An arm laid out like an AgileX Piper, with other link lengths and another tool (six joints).
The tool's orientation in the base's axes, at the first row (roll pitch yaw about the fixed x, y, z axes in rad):
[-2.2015 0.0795 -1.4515]
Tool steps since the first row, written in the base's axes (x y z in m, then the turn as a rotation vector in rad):
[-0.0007 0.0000 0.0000 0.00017 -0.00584 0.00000]
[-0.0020 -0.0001 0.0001 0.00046 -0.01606 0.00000]
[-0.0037 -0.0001 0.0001 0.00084 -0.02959 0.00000]
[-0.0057 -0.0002 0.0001 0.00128 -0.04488 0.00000]
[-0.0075 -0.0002 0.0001 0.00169 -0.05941 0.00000]
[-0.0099 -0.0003 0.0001 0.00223 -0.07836 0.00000]
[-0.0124 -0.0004 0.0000 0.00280 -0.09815 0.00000]
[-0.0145 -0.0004 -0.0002 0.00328 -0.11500 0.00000]
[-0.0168 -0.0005 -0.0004 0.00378 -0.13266 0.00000]
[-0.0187 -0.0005 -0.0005 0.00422 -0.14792 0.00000]
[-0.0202 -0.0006 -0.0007 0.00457 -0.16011 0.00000]
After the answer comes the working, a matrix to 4 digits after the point.
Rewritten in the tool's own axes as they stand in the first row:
[-0.0001 0.0004 -0.0006 0.00580 -0.00006 -0.00070]
[-0.0001 0.0011 -0.0017 0.01595 -0.00017 -0.00192]
[-0.0003 0.0021 -0.0030 0.02939 -0.00031 -0.00355]
[-0.0005 0.0033 -0.0046 0.04457 -0.00047 -0.00538]
[-0.0007 0.0044 -0.0061 0.05900 -0.00062 -0.00713]
[-0.0009 0.0058 -0.0080 0.07782 -0.00081 -0.00940]
[-0.0011 0.0074 -0.0099 0.09748 -0.00102 -0.01177]
[-0.0013 0.0088 -0.0115 0.11421 -0.00120 -0.01379]
[-0.0015 0.0103 -0.0132 0.13175 -0.00138 -0.01591]
[-0.0017 0.0115 -0.0147 0.14691 -0.00154 -0.01774]
[-0.0017 0.0125 -0.0158 0.15901 -0.00167 -0.01920]

The tool's axes in the first row as the columns of a matrix, in the base's axes (rounded; the answer above uses it unrounded):
[0.1186 -0.5932 0.7963]
[-0.9898 -0.0065 0.1426]
[-0.0794 -0.8051 -0.5879]

